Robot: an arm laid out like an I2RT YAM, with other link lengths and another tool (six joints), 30 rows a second.
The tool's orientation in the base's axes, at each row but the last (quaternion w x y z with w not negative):
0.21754 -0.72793 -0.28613 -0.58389
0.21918 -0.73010 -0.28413 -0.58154
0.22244 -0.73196 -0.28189 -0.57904
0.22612 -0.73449 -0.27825 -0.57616
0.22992 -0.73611 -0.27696 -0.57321
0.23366 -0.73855 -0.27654 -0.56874
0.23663 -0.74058 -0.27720 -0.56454
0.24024 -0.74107 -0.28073 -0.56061
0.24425 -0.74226 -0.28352 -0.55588
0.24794 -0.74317 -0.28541 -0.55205
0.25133 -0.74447 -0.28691 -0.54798
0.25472 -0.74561 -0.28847 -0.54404
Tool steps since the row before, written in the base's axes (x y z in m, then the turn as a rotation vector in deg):
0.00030 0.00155 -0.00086 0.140 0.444 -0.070
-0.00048 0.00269 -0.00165 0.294 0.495 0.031
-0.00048 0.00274 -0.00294 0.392 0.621 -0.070
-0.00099 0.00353 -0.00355 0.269 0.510 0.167
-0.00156 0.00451 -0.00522 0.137 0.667 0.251
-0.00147 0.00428 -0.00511 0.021 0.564 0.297
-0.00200 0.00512 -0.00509 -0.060 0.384 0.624
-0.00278 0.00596 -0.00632 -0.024 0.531 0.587
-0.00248 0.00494 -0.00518 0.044 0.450 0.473
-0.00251 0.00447 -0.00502 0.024 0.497 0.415
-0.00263 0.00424 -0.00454 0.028 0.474 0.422
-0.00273 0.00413 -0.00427 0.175 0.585 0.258
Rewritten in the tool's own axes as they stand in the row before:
-0.00054 -0.00096 0.00142 0.026 -0.237 0.406
-0.00125 -0.00234 0.00178 0.157 -0.170 0.528
-0.00252 -0.00236 0.00212 0.095 -0.198 0.704
-0.00311 -0.00324 0.00242 0.287 -0.201 0.488
-0.00472 -0.00428 0.00308 0.366 -0.407 0.476
-0.00464 -0.00399 0.00302 0.373 -0.411 0.315
-0.00461 -0.00492 0.00326 0.646 -0.346 0.056
-0.00582 -0.00598 0.00368 0.640 -0.427 0.189
-0.00480 -0.00503 0.00301 0.533 -0.316 0.211
-0.00473 -0.00468 0.00269 0.480 -0.360 0.245
-0.00433 -0.00458 0.00239 0.484 -0.342 0.230
-0.00412 -0.00456 0.00224 0.379 -0.305 0.450

